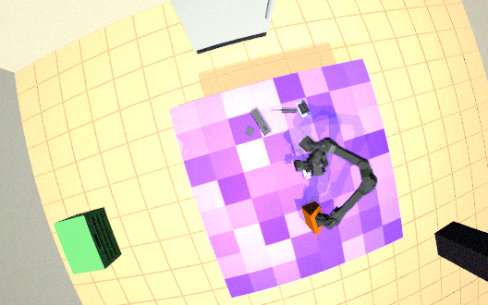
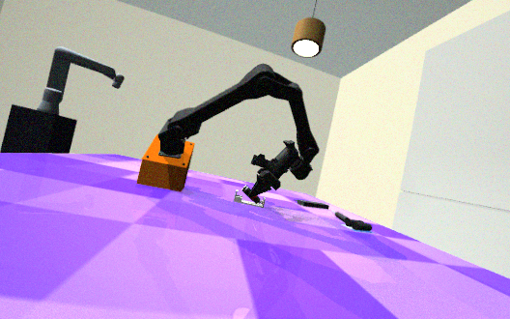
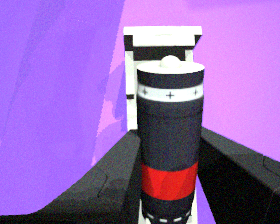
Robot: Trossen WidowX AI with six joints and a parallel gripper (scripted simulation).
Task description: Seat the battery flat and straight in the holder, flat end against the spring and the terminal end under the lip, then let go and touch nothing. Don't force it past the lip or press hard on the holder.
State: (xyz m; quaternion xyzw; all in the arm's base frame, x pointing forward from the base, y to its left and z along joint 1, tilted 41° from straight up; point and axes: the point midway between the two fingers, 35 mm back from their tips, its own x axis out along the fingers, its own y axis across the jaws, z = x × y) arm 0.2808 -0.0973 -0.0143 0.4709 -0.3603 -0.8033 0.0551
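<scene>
My gripper tip is 10 mm below the battery.
</scene>
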